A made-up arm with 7 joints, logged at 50 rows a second.
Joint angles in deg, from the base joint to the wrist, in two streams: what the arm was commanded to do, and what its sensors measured. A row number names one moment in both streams.
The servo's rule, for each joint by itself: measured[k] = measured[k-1] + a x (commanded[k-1-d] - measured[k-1]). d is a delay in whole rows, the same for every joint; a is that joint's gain. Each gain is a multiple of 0.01, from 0.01 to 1. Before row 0 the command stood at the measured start. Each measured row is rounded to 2 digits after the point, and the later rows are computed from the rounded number. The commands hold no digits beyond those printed.
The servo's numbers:
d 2
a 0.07 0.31 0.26 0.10 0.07 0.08 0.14
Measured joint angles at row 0:
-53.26, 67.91, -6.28, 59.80, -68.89, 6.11, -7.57
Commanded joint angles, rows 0 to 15:
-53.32, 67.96, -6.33, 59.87, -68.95, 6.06, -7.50
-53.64, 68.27, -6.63, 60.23, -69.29, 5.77, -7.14
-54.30, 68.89, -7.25, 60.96, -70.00, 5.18, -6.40
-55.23, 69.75, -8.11, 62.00, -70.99, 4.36, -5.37
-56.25, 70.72, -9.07, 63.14, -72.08, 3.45, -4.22
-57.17, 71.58, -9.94, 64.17, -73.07, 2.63, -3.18
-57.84, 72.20, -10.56, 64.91, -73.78, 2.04, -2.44
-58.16, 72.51, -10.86, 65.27, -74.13, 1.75, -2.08
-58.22, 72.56, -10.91, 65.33, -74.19, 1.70, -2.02
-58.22, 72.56, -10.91, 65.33, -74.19, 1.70, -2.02
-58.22, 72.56, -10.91, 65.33, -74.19, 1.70, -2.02
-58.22, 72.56, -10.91, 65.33, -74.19, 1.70, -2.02
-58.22, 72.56, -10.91, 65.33, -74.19, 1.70, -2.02
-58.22, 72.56, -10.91, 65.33, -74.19, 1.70, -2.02
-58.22, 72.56, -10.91, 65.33, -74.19, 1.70, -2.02
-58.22, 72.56, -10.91, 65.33, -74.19, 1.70, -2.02
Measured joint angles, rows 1 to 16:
-53.26, 67.91, -6.28, 59.80, -68.89, 6.11, -7.57
-53.26, 67.91, -6.28, 59.80, -68.89, 6.11, -7.57
-53.26, 67.93, -6.29, 59.81, -68.89, 6.11, -7.56
-53.29, 68.04, -6.38, 59.85, -68.92, 6.08, -7.50
-53.36, 68.30, -6.61, 59.96, -69.00, 6.01, -7.35
-53.49, 68.75, -7.00, 60.16, -69.14, 5.88, -7.07
-53.68, 69.36, -7.54, 60.46, -69.35, 5.69, -6.67
-53.92, 70.05, -8.16, 60.83, -69.61, 5.45, -6.18
-54.19, 70.72, -8.78, 61.24, -69.90, 5.18, -5.66
-54.47, 71.27, -9.32, 61.64, -70.20, 4.91, -5.16
-54.73, 71.67, -9.73, 62.01, -70.48, 4.65, -4.72
-54.97, 71.95, -10.04, 62.34, -70.74, 4.41, -4.34
-55.20, 72.14, -10.27, 62.64, -70.98, 4.19, -4.02
-55.41, 72.27, -10.44, 62.91, -71.20, 3.99, -3.74
-55.61, 72.36, -10.56, 63.15, -71.41, 3.81, -3.50
-55.79, 72.42, -10.65, 63.37, -71.60, 3.64, -3.29

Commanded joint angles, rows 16 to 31:
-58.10, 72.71, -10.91, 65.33, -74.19, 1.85, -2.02
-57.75, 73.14, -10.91, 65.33, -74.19, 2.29, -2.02
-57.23, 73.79, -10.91, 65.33, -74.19, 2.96, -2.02
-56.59, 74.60, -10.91, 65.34, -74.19, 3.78, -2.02
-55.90, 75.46, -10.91, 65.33, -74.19, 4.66, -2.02
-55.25, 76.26, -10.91, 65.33, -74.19, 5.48, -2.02
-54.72, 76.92, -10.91, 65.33, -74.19, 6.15, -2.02
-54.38, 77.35, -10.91, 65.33, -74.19, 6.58, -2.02
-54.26, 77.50, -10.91, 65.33, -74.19, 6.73, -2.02
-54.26, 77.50, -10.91, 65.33, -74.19, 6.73, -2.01
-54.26, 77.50, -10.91, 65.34, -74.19, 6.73, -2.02
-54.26, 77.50, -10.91, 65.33, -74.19, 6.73, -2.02
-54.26, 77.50, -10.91, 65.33, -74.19, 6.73, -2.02
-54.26, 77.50, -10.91, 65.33, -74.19, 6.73, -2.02
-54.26, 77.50, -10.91, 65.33, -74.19, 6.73, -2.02
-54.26, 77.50, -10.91, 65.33, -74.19, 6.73, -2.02
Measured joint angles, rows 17 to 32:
-55.96, 72.46, -10.72, 63.57, -71.78, 3.48, -3.11
-56.12, 72.49, -10.77, 63.75, -71.95, 3.34, -2.96
-56.26, 72.56, -10.81, 63.91, -72.11, 3.22, -2.83
-56.36, 72.74, -10.84, 64.05, -72.26, 3.15, -2.72
-56.42, 73.07, -10.86, 64.18, -72.40, 3.13, -2.62
-56.43, 73.54, -10.87, 64.30, -72.53, 3.18, -2.54
-56.39, 74.14, -10.88, 64.40, -72.65, 3.30, -2.47
-56.31, 74.80, -10.89, 64.49, -72.76, 3.47, -2.41
-56.20, 75.46, -10.90, 64.57, -72.86, 3.68, -2.36
-56.07, 76.05, -10.90, 64.65, -72.95, 3.91, -2.31
-55.94, 76.50, -10.90, 64.72, -73.04, 4.14, -2.27
-55.82, 76.81, -10.90, 64.78, -73.12, 4.35, -2.23
-55.71, 77.02, -10.90, 64.84, -73.19, 4.54, -2.20
-55.61, 77.17, -10.90, 64.89, -73.26, 4.72, -2.17
-55.52, 77.27, -10.90, 64.93, -73.33, 4.88, -2.15
-55.43, 77.34, -10.90, 64.97, -73.39, 5.03, -2.13

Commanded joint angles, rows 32 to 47:
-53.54, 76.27, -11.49, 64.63, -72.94, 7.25, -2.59
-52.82, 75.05, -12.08, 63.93, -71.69, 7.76, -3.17
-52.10, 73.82, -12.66, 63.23, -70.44, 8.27, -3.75
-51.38, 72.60, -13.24, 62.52, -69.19, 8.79, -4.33
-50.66, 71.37, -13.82, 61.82, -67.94, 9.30, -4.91
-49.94, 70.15, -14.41, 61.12, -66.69, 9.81, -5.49
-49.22, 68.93, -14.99, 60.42, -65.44, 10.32, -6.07
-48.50, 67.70, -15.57, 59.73, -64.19, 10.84, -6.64
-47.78, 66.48, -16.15, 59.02, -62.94, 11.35, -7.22
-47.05, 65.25, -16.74, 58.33, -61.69, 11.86, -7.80
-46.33, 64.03, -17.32, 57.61, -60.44, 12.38, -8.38
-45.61, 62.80, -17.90, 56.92, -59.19, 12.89, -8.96
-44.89, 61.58, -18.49, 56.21, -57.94, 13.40, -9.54
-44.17, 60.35, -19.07, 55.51, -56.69, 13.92, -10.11
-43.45, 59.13, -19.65, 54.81, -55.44, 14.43, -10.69
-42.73, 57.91, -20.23, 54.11, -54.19, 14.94, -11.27
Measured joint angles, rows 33 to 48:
-55.35, 77.39, -10.90, 65.01, -73.45, 5.17, -2.11
-55.27, 77.42, -10.90, 65.04, -73.50, 5.29, -2.10
-55.15, 77.06, -11.05, 65.00, -73.46, 5.45, -2.17
-54.99, 76.44, -11.32, 64.89, -73.34, 5.63, -2.31
-54.79, 75.63, -11.67, 64.72, -73.14, 5.84, -2.51
-54.55, 74.69, -12.08, 64.50, -72.86, 6.08, -2.76
-54.28, 73.66, -12.53, 64.23, -72.52, 6.34, -3.06
-53.98, 72.57, -13.02, 63.92, -72.11, 6.62, -3.40
-53.65, 71.44, -13.53, 63.57, -71.64, 6.92, -3.77
-53.29, 70.28, -14.06, 63.19, -71.12, 7.23, -4.17
-52.90, 69.10, -14.60, 62.77, -70.55, 7.56, -4.60
-52.49, 67.91, -15.16, 62.33, -69.93, 7.90, -5.05
-52.06, 66.71, -15.72, 61.86, -69.27, 8.26, -5.52
-51.61, 65.50, -16.29, 61.37, -68.56, 8.63, -6.00
-51.14, 64.28, -16.86, 60.85, -67.82, 9.01, -6.50
-50.65, 63.06, -17.43, 60.32, -67.04, 9.40, -7.01

